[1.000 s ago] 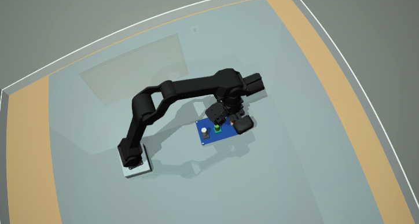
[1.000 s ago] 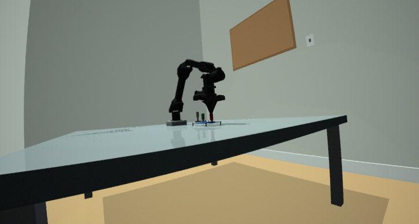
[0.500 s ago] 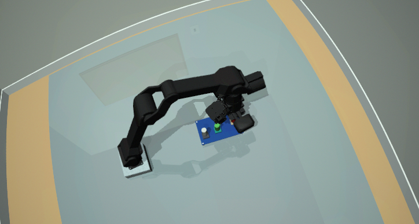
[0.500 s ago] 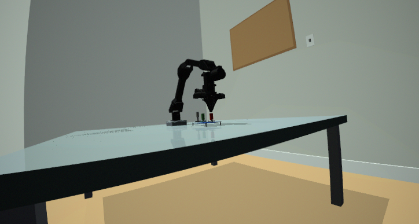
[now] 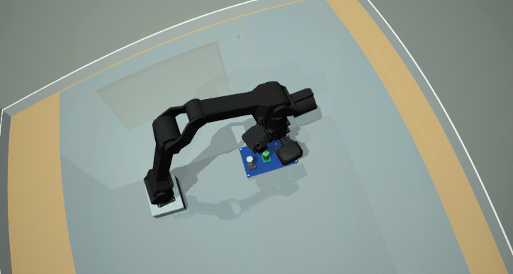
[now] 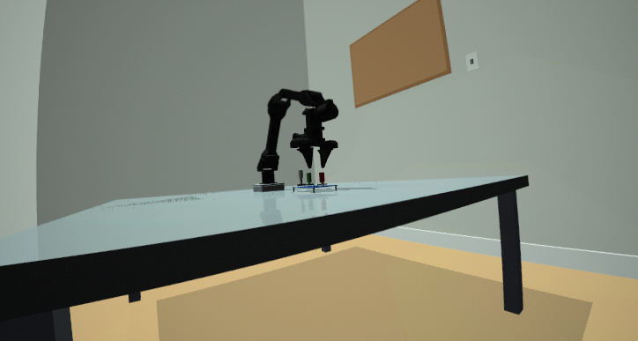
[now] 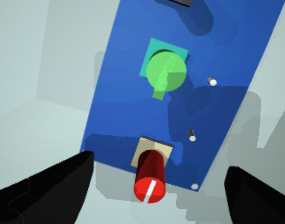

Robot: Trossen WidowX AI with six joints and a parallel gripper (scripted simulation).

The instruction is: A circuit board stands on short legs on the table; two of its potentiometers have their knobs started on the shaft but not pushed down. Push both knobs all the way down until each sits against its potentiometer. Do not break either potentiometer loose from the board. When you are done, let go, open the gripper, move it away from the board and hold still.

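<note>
My gripper tip is now 40 mm past the green knob and 30 mm above it. Round my gripper tip: red knob: 30 mm below, 30 mm ahead.
</note>
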